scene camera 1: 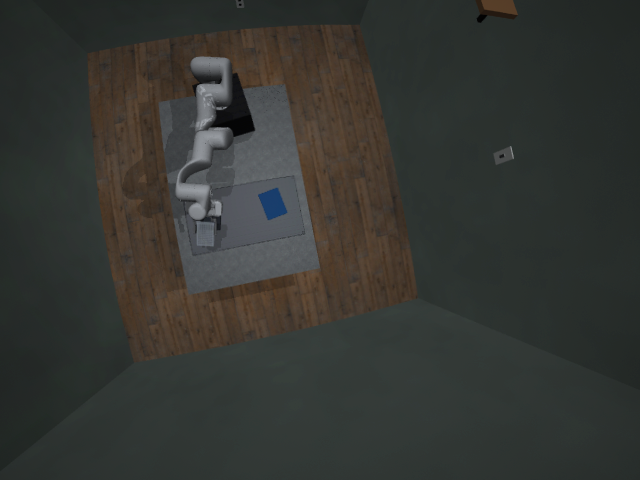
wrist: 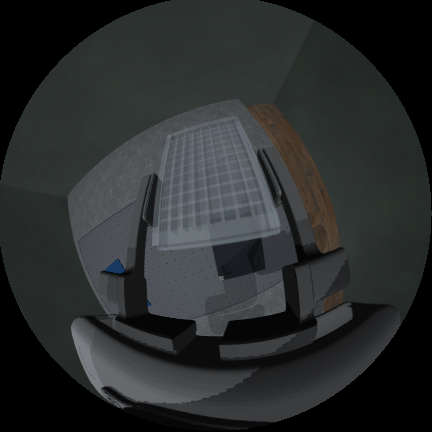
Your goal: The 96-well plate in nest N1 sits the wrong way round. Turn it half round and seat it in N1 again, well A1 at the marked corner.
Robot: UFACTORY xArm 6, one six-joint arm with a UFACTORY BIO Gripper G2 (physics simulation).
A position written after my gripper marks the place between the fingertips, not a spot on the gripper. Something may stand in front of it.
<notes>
I see my gripper point(wrist: 204, 165) and a clear 96-well plate point(wrist: 211, 190).
</notes>
